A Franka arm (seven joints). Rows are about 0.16 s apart.
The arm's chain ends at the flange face. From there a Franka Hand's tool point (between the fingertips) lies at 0.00 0.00 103.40 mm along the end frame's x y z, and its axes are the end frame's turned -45 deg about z.
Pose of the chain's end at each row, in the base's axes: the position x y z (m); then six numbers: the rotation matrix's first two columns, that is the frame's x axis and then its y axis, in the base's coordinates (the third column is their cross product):
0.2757 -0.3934 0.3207 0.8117 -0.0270 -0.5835 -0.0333 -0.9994 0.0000
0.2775 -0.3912 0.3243 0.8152 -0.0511 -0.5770 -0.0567 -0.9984 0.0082
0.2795 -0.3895 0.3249 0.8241 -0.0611 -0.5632 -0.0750 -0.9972 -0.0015
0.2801 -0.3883 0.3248 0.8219 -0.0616 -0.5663 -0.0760 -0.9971 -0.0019
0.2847 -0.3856 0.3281 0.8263 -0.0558 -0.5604 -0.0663 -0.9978 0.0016
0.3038 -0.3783 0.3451 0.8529 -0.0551 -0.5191 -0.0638 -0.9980 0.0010
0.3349 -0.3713 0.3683 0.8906 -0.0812 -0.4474 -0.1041 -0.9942 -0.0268
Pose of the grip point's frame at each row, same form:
0.2154 -0.3914 0.2367 0.5975 0.6876 -0.4126 0.5504 -0.7258 -0.4126
0.2179 -0.3885 0.2398 0.6165 0.6698 -0.4138 0.5363 -0.7421 -0.4022
0.2214 -0.3850 0.2395 0.6358 0.6619 -0.3972 0.5297 -0.7483 -0.3993
0.2217 -0.3837 0.2396 0.6349 0.6615 -0.3991 0.5274 -0.7486 -0.4018
0.2269 -0.3819 0.2425 0.6312 0.6661 -0.3974 0.5374 -0.7450 -0.3951
0.2502 -0.3750 0.2567 0.6482 0.6667 -0.3678 0.5580 -0.7447 -0.3664
0.2891 -0.3640 0.2759 0.7034 0.6456 -0.2974 0.5561 -0.7604 -0.3353

